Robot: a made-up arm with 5 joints. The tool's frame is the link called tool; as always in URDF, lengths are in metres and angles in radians. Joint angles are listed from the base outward.
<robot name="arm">
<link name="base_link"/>
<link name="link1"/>
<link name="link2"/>
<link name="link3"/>
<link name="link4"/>
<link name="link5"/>
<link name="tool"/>
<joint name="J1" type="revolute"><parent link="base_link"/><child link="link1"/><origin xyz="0 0 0.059"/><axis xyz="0 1 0"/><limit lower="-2.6" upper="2.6"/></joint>
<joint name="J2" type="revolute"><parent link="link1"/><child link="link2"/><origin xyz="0.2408 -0.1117 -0.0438"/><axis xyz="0 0 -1"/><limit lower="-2.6" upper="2.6"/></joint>
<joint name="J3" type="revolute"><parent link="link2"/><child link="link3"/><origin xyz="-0.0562 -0.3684 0.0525"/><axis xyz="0 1 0"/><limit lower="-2.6" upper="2.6"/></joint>
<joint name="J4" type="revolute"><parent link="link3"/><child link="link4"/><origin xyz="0.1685 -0.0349 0.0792"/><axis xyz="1 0 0"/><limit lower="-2.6" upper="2.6"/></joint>
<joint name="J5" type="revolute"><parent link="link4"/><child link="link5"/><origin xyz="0.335 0.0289 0.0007"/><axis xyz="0 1 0"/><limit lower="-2.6" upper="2.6"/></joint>
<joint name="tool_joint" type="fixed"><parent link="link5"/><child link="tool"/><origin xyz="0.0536 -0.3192 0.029"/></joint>
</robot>
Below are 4 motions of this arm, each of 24 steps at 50 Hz.
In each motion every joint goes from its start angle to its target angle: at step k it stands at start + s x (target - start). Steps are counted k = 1, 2, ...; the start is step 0. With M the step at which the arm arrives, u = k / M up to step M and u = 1 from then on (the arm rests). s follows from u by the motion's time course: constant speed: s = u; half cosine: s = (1 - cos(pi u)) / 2; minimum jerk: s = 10 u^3 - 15 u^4 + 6 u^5.
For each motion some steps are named. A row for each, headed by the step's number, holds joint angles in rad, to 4 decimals.
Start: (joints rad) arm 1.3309 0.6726 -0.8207 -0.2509 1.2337
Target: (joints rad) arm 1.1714 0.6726 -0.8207 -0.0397 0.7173
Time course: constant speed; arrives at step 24
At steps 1, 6, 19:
1: 1.3243 0.6726 -0.8207 -0.2421 1.2122
6: 1.2910 0.6726 -0.8207 -0.1981 1.1046
19: 1.2046 0.6726 -0.8207 -0.0837 0.8249

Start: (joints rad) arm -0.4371 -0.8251 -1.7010 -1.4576 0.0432
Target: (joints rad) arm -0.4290 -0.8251 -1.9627 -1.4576 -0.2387
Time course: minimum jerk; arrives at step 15
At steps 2, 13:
2: -0.4369 -0.8251 -1.7060 -1.4576 0.0378
13: -0.4292 -0.8251 -1.9577 -1.4576 -0.2333

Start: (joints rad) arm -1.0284 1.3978 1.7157 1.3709 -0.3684
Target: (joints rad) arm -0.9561 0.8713 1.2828 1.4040 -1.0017
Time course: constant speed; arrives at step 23
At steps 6, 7, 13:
6: -1.0095 1.2605 1.6028 1.3795 -0.5336
7: -1.0064 1.2376 1.5839 1.3810 -0.5611
13: -0.9875 1.1002 1.4710 1.3896 -0.7264

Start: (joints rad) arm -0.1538 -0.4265 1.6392 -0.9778 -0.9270
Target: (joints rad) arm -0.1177 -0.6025 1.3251 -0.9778 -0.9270
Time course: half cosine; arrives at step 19
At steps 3, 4, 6, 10, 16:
3: -0.1516 -0.4371 1.6203 -0.9778 -0.9270
4: -0.1500 -0.4451 1.6061 -0.9778 -0.9270
6: -0.1456 -0.4664 1.5680 -0.9778 -0.9270
10: -0.1343 -0.5218 1.4692 -0.9778 -0.9270
16: -0.1199 -0.5919 1.3440 -0.9778 -0.9270

